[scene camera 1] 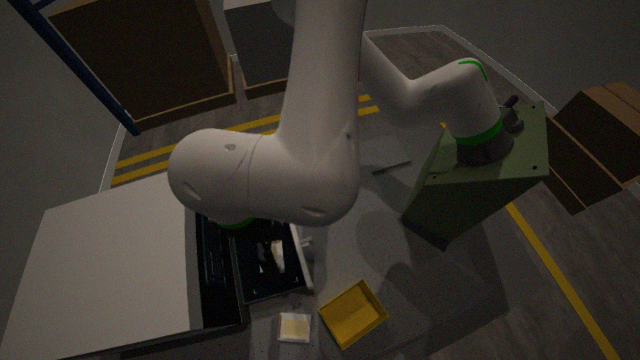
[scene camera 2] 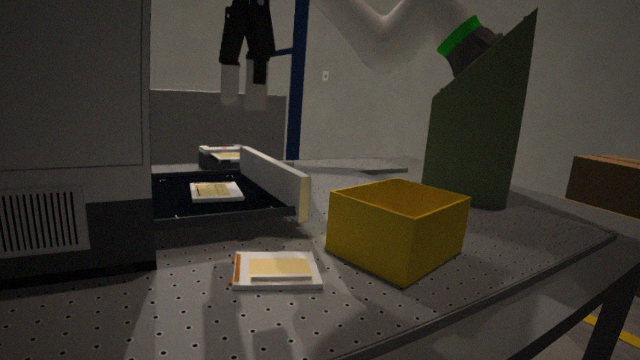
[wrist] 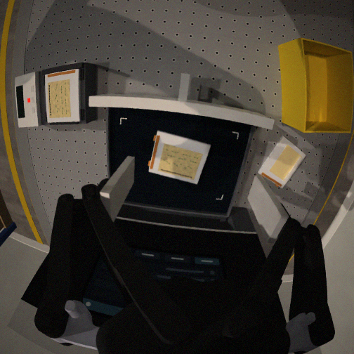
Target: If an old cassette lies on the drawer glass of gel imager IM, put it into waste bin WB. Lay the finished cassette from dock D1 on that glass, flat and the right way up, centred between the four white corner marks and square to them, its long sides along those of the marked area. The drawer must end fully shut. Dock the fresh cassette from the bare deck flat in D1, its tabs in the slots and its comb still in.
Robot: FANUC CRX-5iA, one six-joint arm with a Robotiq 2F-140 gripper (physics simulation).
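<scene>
The drawer (scene camera 1: 301, 260) (scene camera 2: 277, 181) (wrist: 175, 105) of the gel imager (scene camera 1: 115, 265) (scene camera 2: 75, 100) is open. An old cassette (scene camera 1: 278, 256) (scene camera 2: 216, 192) (wrist: 179, 157) lies flat on its dark glass (wrist: 222, 160), turned askew to the corner marks. The finished cassette (scene camera 2: 227, 156) (wrist: 62, 95) lies in dock D1 (scene camera 2: 206, 160) (wrist: 91, 92), orange strip visible. The fresh cassette (scene camera 1: 294, 328) (scene camera 2: 280, 270) (wrist: 282, 162) lies on the bare deck between drawer and yellow waste bin (scene camera 1: 353, 315) (scene camera 2: 400, 235) (wrist: 292, 90). My gripper (scene camera 2: 243, 102) (wrist: 194, 178) is open and empty, above the drawer; the arm hides it in scene camera 1.
The arm's green pedestal (scene camera 1: 470, 205) (scene camera 2: 475, 130) stands on the deck beyond the bin. The drawer's front panel and handle (wrist: 184, 86) stand up toward the deck. The dock's white display unit (wrist: 27, 100) shows a red light. A thin dark bar (scene camera 1: 392, 167) lies near the pedestal.
</scene>
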